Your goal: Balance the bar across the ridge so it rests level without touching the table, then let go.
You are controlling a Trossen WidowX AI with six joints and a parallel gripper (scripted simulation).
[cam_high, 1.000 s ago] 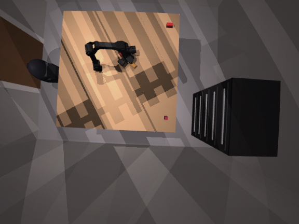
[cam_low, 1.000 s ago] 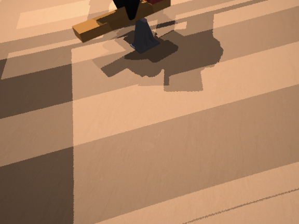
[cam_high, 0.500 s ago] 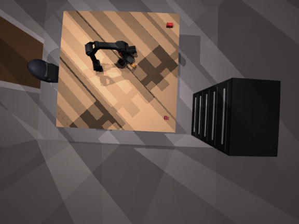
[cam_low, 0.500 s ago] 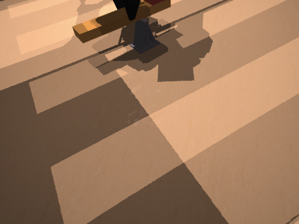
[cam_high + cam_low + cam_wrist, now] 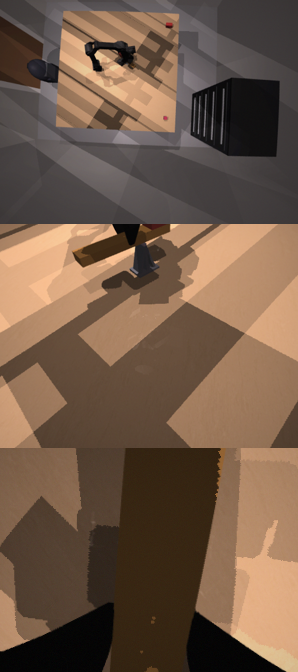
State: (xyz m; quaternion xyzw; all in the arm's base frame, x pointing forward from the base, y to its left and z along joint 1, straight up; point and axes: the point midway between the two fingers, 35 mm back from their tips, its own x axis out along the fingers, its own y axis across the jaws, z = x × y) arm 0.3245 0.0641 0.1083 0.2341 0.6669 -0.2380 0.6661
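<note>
The dark blue-grey ridge lies 20 mm behind my gripper tip, 20 mm to the left of it and 40 mm below it.
</note>
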